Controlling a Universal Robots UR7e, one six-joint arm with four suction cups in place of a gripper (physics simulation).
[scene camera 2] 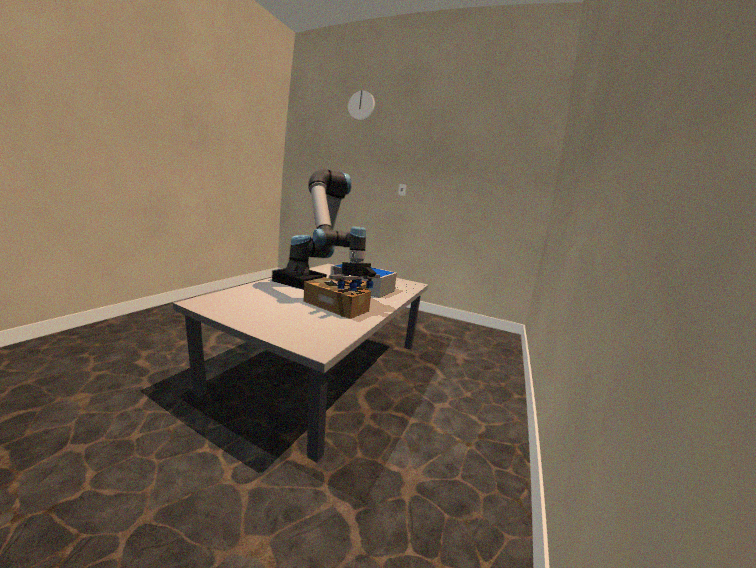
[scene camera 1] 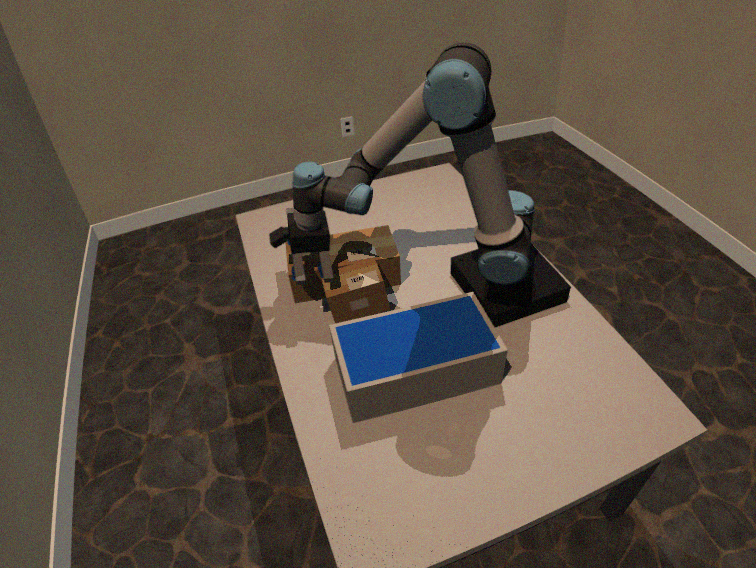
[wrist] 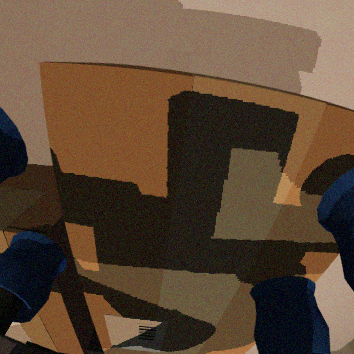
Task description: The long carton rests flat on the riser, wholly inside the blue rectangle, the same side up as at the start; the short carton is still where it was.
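Places are measured from the arm's base along level axes (x ahead, y left, z up), in centimetres.
Pixels of known places: end effector, tool point: [scene camera 2: 355, 288] [scene camera 1: 308, 257] [wrist: 160, 234]; arm's base, origin of the base link: [scene camera 2: 297, 272].
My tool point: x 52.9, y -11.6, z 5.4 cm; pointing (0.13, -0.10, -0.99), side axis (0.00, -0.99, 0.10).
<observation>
For each thing: its middle in the pictures, then the offset to it from my tool point. Level surfaces: height alone.
- long brown carton, body centre: [wrist: 187, 258] [scene camera 1: 342, 263] [scene camera 2: 336, 296] dz -6.2, dx -9.2, dy -2.7 cm
- grey riser, body centre: [scene camera 1: 416, 354] [scene camera 2: 363, 278] dz -5.4, dx -20.7, dy +36.6 cm
- blue rectangle, body centre: [scene camera 1: 415, 337] [scene camera 2: 363, 269] dz +0.6, dx -20.7, dy +36.6 cm
- table, its level: dz -11.4 cm
The long brown carton [scene camera 1: 381, 242] [scene camera 2: 333, 299] [wrist: 105, 123] lies at the back left of the table. My suction gripper [scene camera 1: 314, 273] [scene camera 2: 349, 283] [wrist: 168, 239] sits on the top of its left end, with its dark blue cups at the corners of the wrist view. It holds the carton by suction, low over the table. The short carton [scene camera 1: 359, 301] [wrist: 133, 326], which has a barcode label, lies right in front of the long one, toward the riser. The grey riser [scene camera 1: 427, 385] [scene camera 2: 384, 284] with the blue rectangle [scene camera 1: 415, 338] [scene camera 2: 383, 273] on top stands just in front of the cartons and bears nothing.
The arm's black base [scene camera 1: 539, 290] stands to the right of the cartons, behind the riser's right end. The table [scene camera 1: 489, 462] [scene camera 2: 280, 333] stretches wide toward the front. The arm's links reach over the cartons from the right.
</observation>
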